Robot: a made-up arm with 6 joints.
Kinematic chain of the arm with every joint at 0, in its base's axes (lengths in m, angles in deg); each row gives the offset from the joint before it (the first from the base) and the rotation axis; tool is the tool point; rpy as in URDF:
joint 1: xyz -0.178 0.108 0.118 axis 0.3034 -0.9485 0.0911
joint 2: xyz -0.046 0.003 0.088 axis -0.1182 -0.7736 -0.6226
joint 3: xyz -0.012 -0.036 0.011 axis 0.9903 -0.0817 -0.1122
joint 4: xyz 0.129 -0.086 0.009 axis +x
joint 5: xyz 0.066 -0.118 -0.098 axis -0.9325 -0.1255 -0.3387
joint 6: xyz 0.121 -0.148 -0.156 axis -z
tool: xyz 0.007 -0.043 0.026 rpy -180 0 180
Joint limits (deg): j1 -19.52..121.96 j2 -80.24..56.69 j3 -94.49..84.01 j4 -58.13..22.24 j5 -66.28..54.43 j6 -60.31..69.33
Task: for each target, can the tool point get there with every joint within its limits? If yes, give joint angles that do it. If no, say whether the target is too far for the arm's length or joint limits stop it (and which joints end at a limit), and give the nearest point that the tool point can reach.
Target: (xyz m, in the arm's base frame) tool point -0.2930 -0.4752 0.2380
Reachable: yes | joints 41.62 37.13 -24.27 -30.94 -21.19 28.16
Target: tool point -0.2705 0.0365 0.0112
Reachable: no: joint limits stop it (at a limit: joint 1, joint 4, joint 5, joint 6) | nearest point -0.3150 0.0516 -0.1595 | short by 0.177 m
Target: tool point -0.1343 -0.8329 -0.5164
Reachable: no: too far | nearest point -0.1727 -0.4208 -0.2700 | short by 0.482 m
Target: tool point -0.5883 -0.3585 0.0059
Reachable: yes | joints 89.73 37.49 -46.16 -21.14 45.35 -32.44
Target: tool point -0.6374 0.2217 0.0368
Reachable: no: joint limits stop it (at a limit: joint 1, joint 2, joint 3, joint 4) | nearest point -0.5996 0.2268 -0.0012 | short by 0.054 m
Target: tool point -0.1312 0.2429 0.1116
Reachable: no: joint limits stop it (at a limit: joint 4, joint 5, joint 6) | nearest point -0.0331 0.3670 0.1097 | short by 0.158 m
